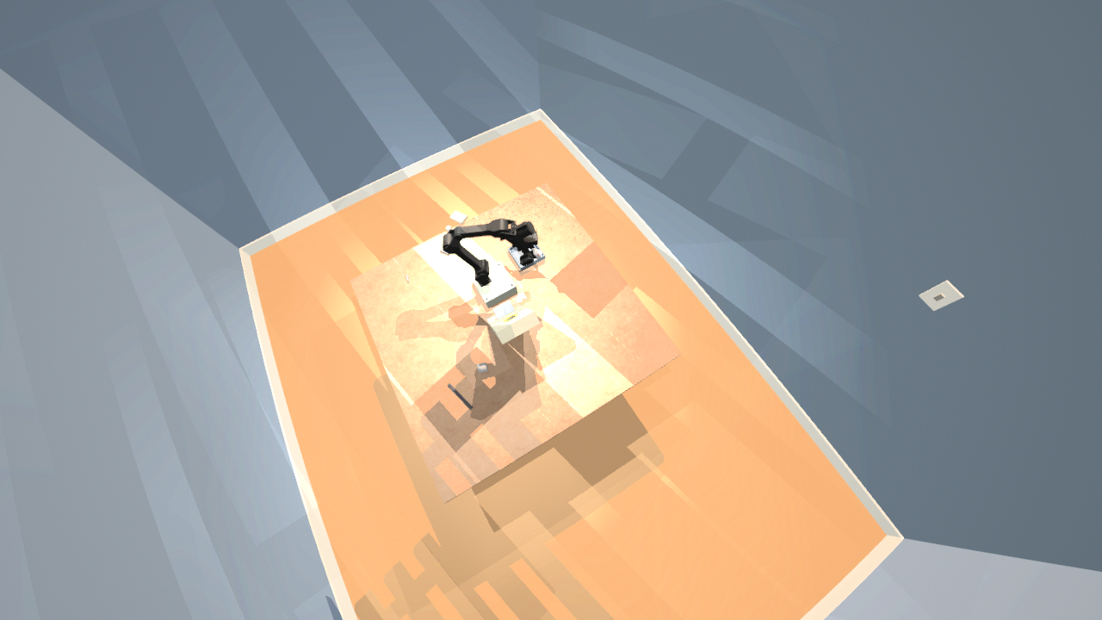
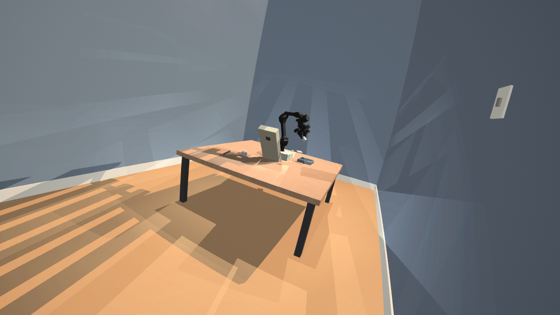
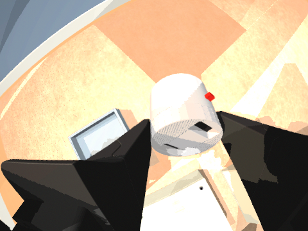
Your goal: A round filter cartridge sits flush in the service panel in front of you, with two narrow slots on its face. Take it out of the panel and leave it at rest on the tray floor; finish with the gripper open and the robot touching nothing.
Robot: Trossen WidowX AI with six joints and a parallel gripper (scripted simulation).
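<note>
My gripper tip is now 17 cm past the grey tray, 3 cm to the right of it and 25 cm above it. From my gripper tip the other things lie so: filter cartridge: right at my gripper tip; then service panel: 18 cm ahead, 26 cm to the right, 9 cm below.
</note>
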